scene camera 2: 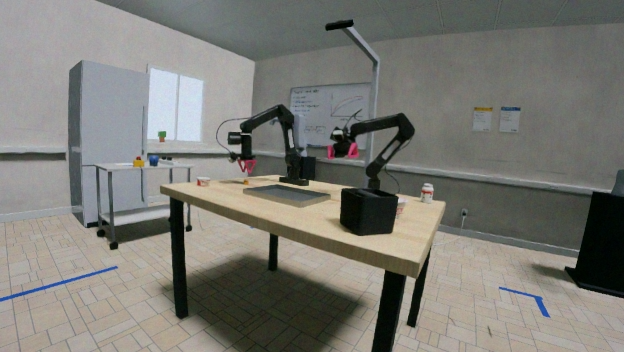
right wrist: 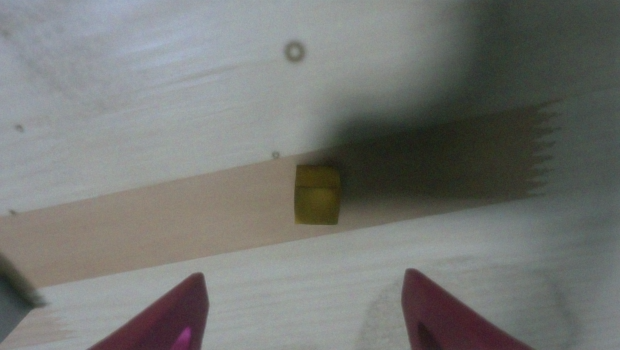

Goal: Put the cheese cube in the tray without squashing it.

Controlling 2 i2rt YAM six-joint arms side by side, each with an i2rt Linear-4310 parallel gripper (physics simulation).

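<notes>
The cheese cube point(scene camera 2: 245, 182) point(right wrist: 317, 202) is small and yellow and sits on the wooden table, left of the tray in scene camera 2. The grey tray point(scene camera 2: 309, 202) is low and flat; a corner of the tray point(right wrist: 11, 300) shows at the lower left of the right wrist view. My right gripper point(scene camera 2: 247, 171) point(right wrist: 305, 285) points down above the cube, with its pink fingers partly open and apart, nothing between them. My left gripper point(scene camera 2: 343, 156) is open and empty, raised above the table behind the tray.
A black bin point(scene camera 2: 367, 215) stands on the table point(scene camera 2: 280, 222) right of the tray. A white-and-red cup point(scene camera 2: 203, 181) is near the left corner. A white bottle point(scene camera 2: 427, 193) stands at the right, and another red-and-white item point(scene camera 2: 401, 207) is partly hidden behind the bin.
</notes>
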